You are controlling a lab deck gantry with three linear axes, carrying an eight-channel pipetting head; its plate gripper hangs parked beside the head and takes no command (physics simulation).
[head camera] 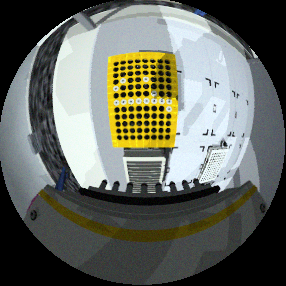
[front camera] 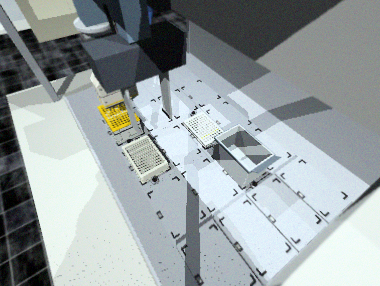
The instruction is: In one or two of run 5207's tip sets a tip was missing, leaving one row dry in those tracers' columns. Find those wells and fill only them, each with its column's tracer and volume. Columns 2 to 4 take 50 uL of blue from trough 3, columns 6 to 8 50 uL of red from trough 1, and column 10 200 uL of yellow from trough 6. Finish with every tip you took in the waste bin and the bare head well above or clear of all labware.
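The pipetting head (front camera: 106, 91) is at the back left in the front view, by the yellow tip rack (front camera: 112, 125) (head camera: 145, 143). Its channel ends (head camera: 144, 188) line the lower edge of the head view; no tips can be made out on them. Most rack positions look dark; one full line and several scattered positions show light rings. The parked plate gripper (front camera: 151, 125) hangs beside the head, fingers apart and empty. The white well plate (front camera: 194, 131) (head camera: 214, 149) shows a faint yellow line in the front view. The trough block (front camera: 156, 171) (head camera: 144, 160) stands beside the tip rack; its liquids cannot be made out.
The open grey waste bin (front camera: 265, 166) stands right beside the well plate, its rim higher than the plate. Black corner marks dot the deck. A dark gantry block (front camera: 160, 50) covers part of the back in the front view.
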